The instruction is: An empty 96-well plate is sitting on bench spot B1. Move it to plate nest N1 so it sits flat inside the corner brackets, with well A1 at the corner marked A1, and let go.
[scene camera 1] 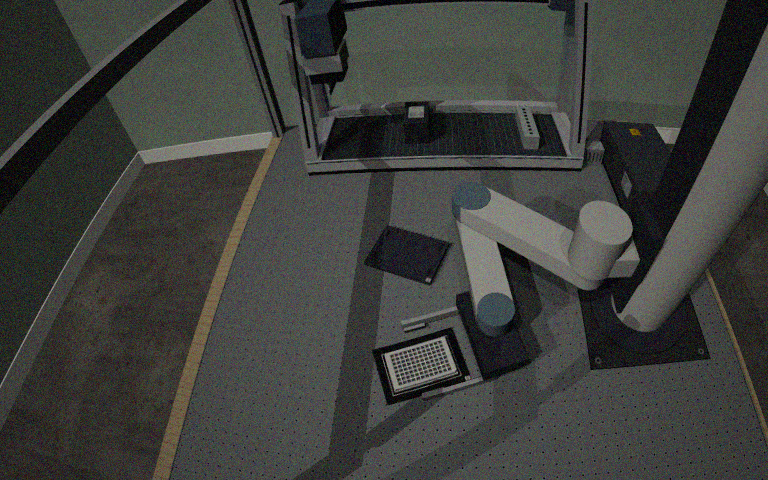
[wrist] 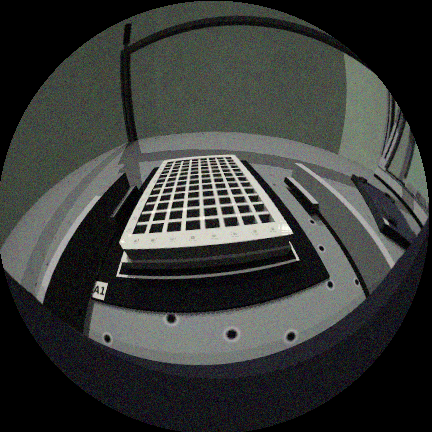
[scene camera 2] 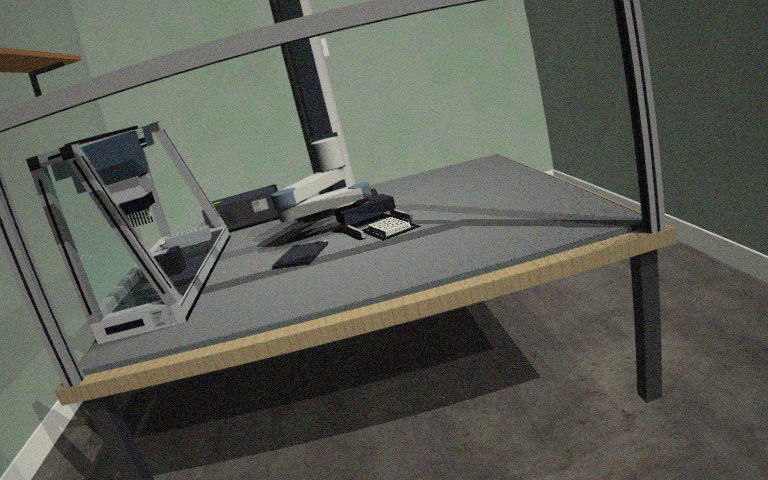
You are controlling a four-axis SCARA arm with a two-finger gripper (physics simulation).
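Where they show: gripper, fingertip midpoint: [scene camera 1: 411, 360] [wrist: 211, 170] [scene camera 2: 387, 226]; arm's base at its link origin: [scene camera 1: 637, 307].
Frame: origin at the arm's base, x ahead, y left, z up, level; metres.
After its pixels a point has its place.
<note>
The white 96-well plate [scene camera 1: 421, 363] {x 0.499, y 0.126, z 0.026 m} [scene camera 2: 390, 225] {x 0.520, y 0.130, z 0.028 m} [wrist: 200, 200] {x 0.472, y 0.116, z 0.029 m} sits upright on a black mat [scene camera 1: 385, 382] {x 0.568, y 0.165, z 0.015 m} [wrist: 220, 295] {x 0.428, y 0.095, z 0.015 m} with a white outline; its A1 label shows at the near left in the wrist view. My gripper [scene camera 1: 415, 360] {x 0.518, y 0.121, z 0.028 m} [scene camera 2: 385, 226] {x 0.518, y 0.121, z 0.028 m} [wrist: 211, 170] {x 0.518, y 0.121, z 0.028 m} is open and empty, low, with its fingers on either side of the plate. The plate is off-centre, closer to the left finger in the wrist view. A dark, rotated pad [scene camera 1: 407, 254] {x 0.544, y -0.146, z 0.025 m} [scene camera 2: 300, 254] {x 0.565, y -0.152, z 0.025 m} [wrist: 376, 200] {x 0.543, y -0.105, z 0.025 m}, apparently nest N1, has a small white corner mark. Its brackets are too dark to make out.
A framed gantry machine [scene camera 1: 444, 164] {x 0.456, y -0.450, z 0.034 m} [scene camera 2: 169, 325] {x 0.850, y -0.497, z 0.016 m} holds a dark block [scene camera 1: 417, 125] {x 0.526, y -0.515, z 0.125 m} and a white rack [scene camera 1: 527, 129] {x 0.213, y -0.521, z 0.107 m}. A dark box [scene camera 1: 634, 150] {x -0.084, y -0.412, z 0.128 m} [scene camera 2: 246, 208] {x -0.034, y -0.371, z 0.090 m} stands near the arm's column [scene camera 1: 696, 226] {x 0.042, y 0.062, z 0.349 m}. The bench has a wooden edge [scene camera 1: 209, 308] {x 1.030, y 0.007, z 0.000 m} [scene camera 2: 362, 322] {x 1.050, y -0.016, z -0.014 m}.
</note>
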